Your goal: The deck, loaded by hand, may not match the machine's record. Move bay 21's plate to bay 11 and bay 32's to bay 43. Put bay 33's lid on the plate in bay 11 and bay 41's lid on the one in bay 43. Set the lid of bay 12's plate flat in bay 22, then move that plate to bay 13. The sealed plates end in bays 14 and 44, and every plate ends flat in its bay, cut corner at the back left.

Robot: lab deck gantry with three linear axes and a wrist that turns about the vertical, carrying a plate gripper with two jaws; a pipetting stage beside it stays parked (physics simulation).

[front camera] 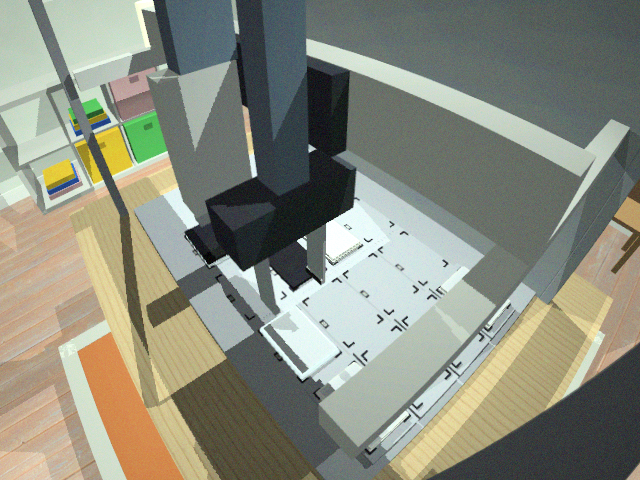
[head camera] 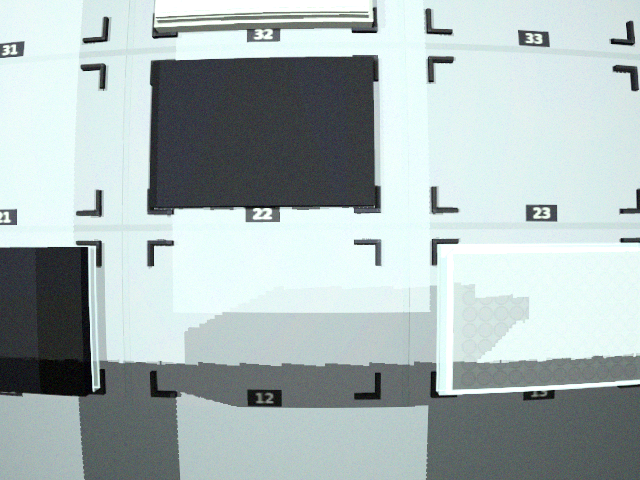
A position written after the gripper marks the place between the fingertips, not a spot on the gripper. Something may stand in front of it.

In view: the gripper [front camera: 293, 291] and a bay 22 [head camera: 387, 106].
